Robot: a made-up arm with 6 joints. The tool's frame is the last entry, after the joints.
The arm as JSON. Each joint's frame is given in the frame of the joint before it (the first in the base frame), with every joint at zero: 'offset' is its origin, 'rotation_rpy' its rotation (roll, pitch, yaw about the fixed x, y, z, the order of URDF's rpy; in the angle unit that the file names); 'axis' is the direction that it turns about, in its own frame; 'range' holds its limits. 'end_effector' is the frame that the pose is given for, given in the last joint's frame.
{
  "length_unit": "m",
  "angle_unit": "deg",
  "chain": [
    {
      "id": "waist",
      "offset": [
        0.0,
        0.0,
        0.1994
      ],
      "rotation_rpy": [
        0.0,
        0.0,
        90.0
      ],
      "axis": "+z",
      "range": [
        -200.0,
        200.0
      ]
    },
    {
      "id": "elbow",
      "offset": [
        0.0,
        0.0,
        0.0
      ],
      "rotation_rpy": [
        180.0,
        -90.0,
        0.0
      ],
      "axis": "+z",
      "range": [
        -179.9,
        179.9
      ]
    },
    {
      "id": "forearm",
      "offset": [
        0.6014,
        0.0,
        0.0
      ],
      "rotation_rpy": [
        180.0,
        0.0,
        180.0
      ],
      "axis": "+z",
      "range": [
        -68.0,
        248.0
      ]
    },
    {
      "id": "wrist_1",
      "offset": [
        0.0,
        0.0,
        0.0
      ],
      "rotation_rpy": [
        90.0,
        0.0,
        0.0
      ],
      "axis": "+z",
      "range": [
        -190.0,
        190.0
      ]
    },
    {
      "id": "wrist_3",
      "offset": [
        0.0,
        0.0,
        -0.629
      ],
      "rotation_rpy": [
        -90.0,
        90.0,
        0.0
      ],
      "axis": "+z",
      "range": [
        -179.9,
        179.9
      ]
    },
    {
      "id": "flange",
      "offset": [
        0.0,
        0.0,
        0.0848
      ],
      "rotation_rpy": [
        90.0,
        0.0,
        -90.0
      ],
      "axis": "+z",
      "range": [
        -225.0,
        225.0
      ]
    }
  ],
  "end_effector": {
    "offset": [
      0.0,
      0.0,
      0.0
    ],
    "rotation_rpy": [
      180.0,
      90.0,
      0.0
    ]
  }
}
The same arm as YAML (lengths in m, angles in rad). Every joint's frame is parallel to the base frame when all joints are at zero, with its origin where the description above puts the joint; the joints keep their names.
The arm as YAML. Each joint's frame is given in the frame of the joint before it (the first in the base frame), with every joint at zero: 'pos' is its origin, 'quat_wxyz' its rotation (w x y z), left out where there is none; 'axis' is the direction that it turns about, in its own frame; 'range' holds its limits. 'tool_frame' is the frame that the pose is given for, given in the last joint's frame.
length_unit: m
angle_unit: rad
joints:
  - joint: waist
    pos: [0.0, 0.0, 0.1994]
    axis: [0.0, 0.0, 1.0]
    range: [-3.4907, 3.4907]
  - joint: elbow
    pos: [0.0, 0.0, 0.0]
    axis: [0.0, 1.0, 0.0]
    range: [-3.1398, 3.1398]
  - joint: forearm
    pos: [0.0, 0.0, 0.6014]
    axis: [0.0, -1.0, 0.0]
    range: [-1.1868, 4.3284]
  - joint: wrist_1
    pos: [0.0, 0.0, 0.0]
    axis: [-1.0, 0.0, 0.0]
    range: [-3.3161, 3.3161]
  - joint: wrist_3
    pos: [0.629, 0.0, 0.0]
    axis: [0.0, -1.0, 0.0]
    range: [-3.1398, 3.1398]
  - joint: flange
    pos: [0.0, -0.0848, 0.0]
    axis: [-1.0, 0.0, 0.0]
    range: [-3.927, 3.927]
tool_frame:
  pos: [0.0, 0.0, 0.0]

